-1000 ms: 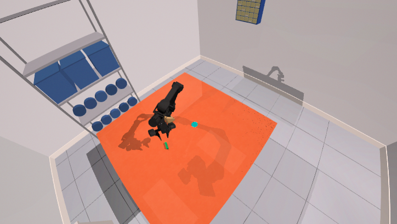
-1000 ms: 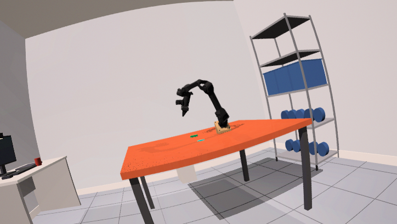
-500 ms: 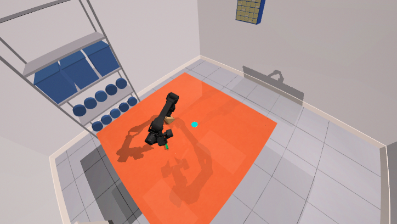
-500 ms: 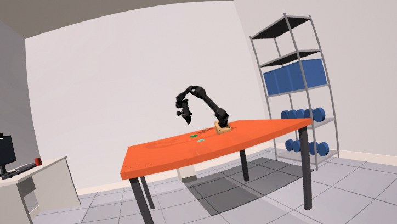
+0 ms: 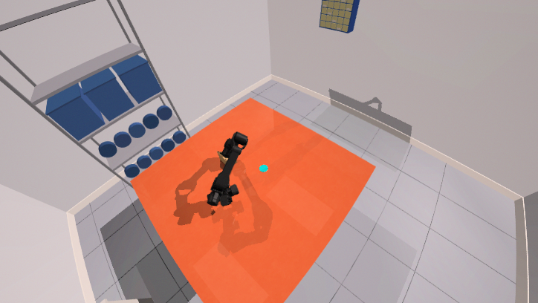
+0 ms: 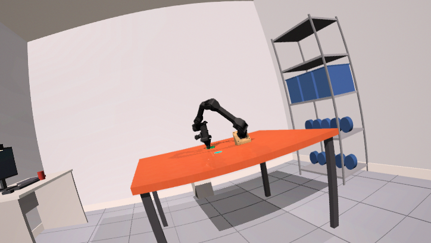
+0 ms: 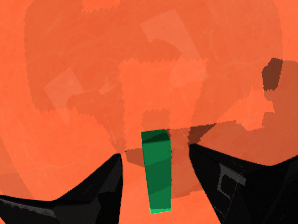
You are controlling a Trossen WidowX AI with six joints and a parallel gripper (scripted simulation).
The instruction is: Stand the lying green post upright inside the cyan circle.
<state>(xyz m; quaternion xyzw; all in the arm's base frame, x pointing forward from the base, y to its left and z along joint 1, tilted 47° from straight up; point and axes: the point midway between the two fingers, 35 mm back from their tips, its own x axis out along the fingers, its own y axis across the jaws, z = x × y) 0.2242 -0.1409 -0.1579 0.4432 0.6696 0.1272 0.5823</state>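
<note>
My gripper tip is now 320 mm to the right of the cyan circle and 30 mm short of it. Also, from my gripper tip: green post 10 mm to the left, 10 mm behind.
</note>
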